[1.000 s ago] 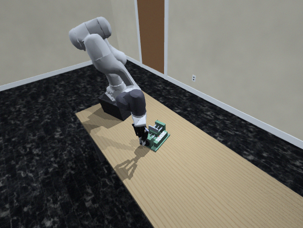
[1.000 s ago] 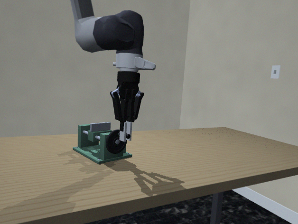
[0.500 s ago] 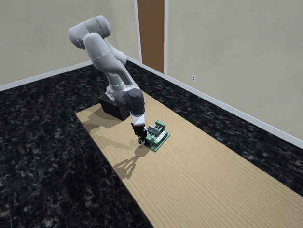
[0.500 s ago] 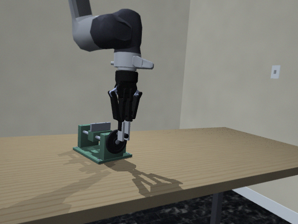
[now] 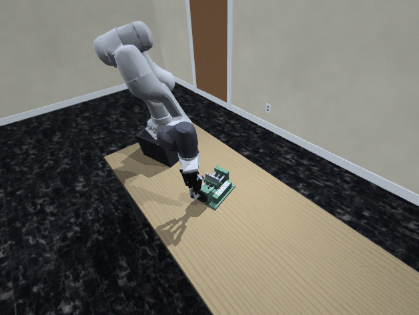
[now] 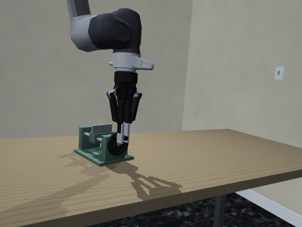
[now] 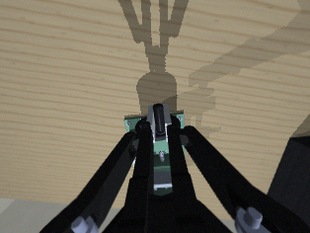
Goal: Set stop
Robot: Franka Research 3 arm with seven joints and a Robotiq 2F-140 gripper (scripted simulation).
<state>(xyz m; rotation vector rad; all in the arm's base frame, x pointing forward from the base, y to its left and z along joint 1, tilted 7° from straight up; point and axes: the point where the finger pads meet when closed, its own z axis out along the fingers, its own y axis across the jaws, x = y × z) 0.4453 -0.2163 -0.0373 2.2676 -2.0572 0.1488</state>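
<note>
The black handwheel lies 2 cm to the left of my hand and 2 cm below it. From my hand the other things lie so: stop block (15 cm to the left, 3 cm below).
</note>
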